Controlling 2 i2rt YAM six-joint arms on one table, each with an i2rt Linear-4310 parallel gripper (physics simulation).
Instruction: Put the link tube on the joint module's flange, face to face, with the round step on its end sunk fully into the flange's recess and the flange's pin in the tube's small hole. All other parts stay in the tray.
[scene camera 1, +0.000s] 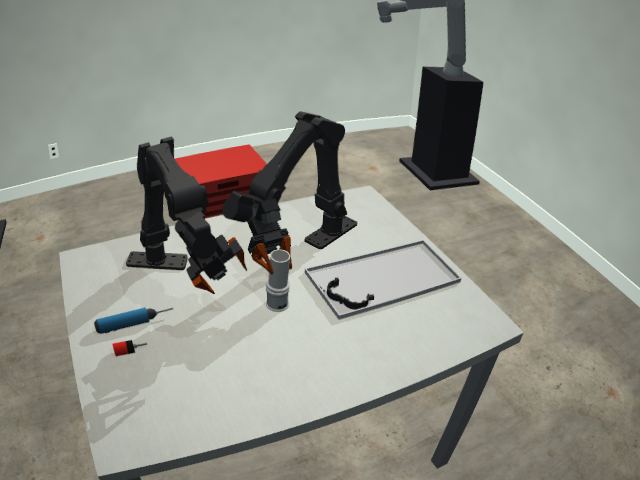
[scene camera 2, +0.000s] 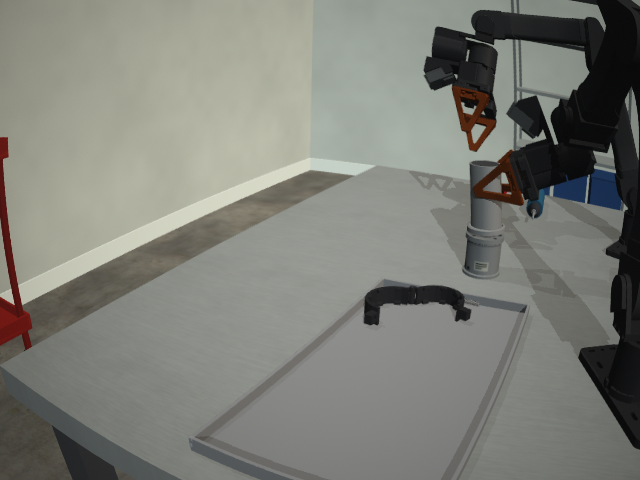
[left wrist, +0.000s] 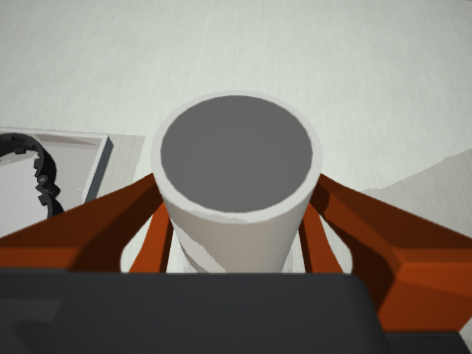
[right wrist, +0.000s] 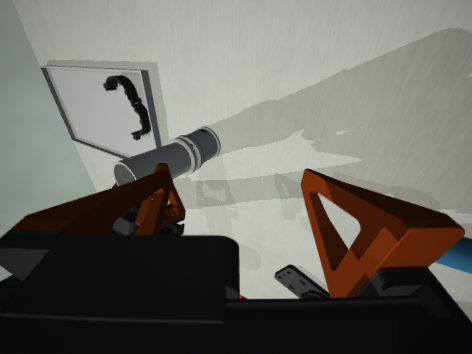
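Seen in the pictures: left gripper, fingertip midpoint: (scene camera 1: 281, 270) (scene camera 2: 476, 188) (left wrist: 236, 176) (right wrist: 148, 159); right gripper, fingertip midpoint: (scene camera 1: 229, 281) (scene camera 2: 469, 141) (right wrist: 236, 176); left arm's base, origin of the base link: (scene camera 1: 331, 232) (scene camera 2: 626, 394); right arm's base, origin of the base link: (scene camera 1: 156, 261) (right wrist: 317, 296).
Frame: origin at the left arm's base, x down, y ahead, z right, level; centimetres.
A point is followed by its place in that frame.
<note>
The grey link tube (scene camera 1: 280, 268) @[z 39.6, x -14.4, y 13.3 cm] stands upright on the darker joint module (scene camera 1: 277, 297) @[z 40.0, x -4.8, y 12.7 cm], which rests on the table left of the tray. Its lower end meets the module's pale flange ring (scene camera 2: 485, 233) @[z 34.8, x -7.0, y 11.8 cm]. The step, pin and hole are hidden. My left gripper (scene camera 1: 274, 259) is shut on the tube's upper part, and its orange fingers flank the tube (left wrist: 236, 158) @[z 37.7, x -16.7, y 11.2 cm] in the left wrist view. My right gripper (scene camera 1: 221, 271) @[z 54.4, x -17.1, y 10.2 cm] is open and empty, hanging above the table left of the tube. Its wrist view shows the tube (right wrist: 157, 159) @[z 40.1, x -12.7, y 12.4 cm] and module (right wrist: 204, 142) @[z 40.7, x -3.6, y 11.5 cm].
A shallow grey tray (scene camera 1: 382, 276) @[z 8.5, x -0.4, y 25.4 cm] holds a black curved clamp (scene camera 1: 349, 296) @[z 22.3, x -0.4, y 23.5 cm]. A blue screwdriver (scene camera 1: 125, 319) @[z 75.2, x -3.5, y -11.1 cm] and a small red driver (scene camera 1: 125, 348) @[z 81.5, x -2.8, y -2.9 cm] lie at the table's left. A red toolbox (scene camera 1: 218, 176) and a black pedestal (scene camera 1: 447, 126) stand on the floor behind.
</note>
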